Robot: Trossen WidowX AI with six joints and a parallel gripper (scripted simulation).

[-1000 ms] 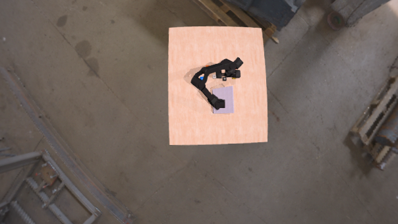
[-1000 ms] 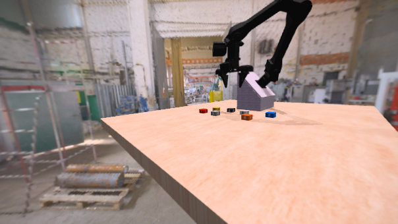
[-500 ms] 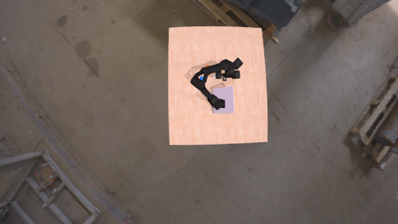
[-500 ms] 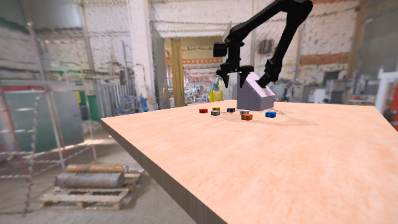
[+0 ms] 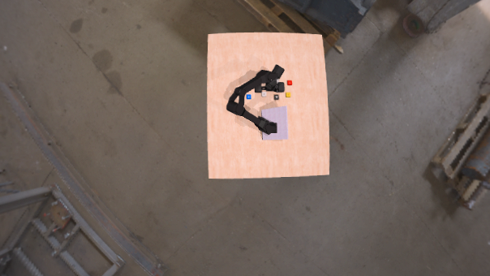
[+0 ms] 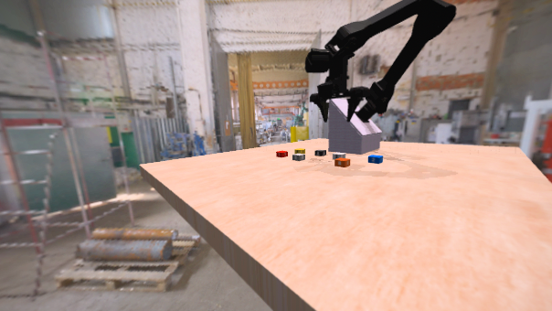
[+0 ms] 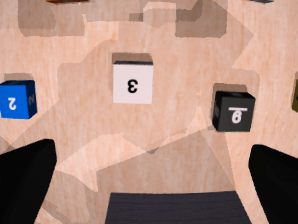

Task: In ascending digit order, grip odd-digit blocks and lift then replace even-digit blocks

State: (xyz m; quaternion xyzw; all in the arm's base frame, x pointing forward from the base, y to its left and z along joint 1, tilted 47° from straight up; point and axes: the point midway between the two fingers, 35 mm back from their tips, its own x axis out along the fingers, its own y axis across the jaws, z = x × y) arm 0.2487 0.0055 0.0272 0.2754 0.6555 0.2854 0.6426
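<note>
Now: gripper tip 100 mm short of the grey block, 90 mm to the left of it and 110 mm above it. The rest, counted from my gripper tip: dark block 20 mm behind, 80 mm to the right, 110 mm below; orange block 90 mm ahead, 70 mm to the left, 110 mm below; white block 10 mm to the left, 110 mm below.
</note>
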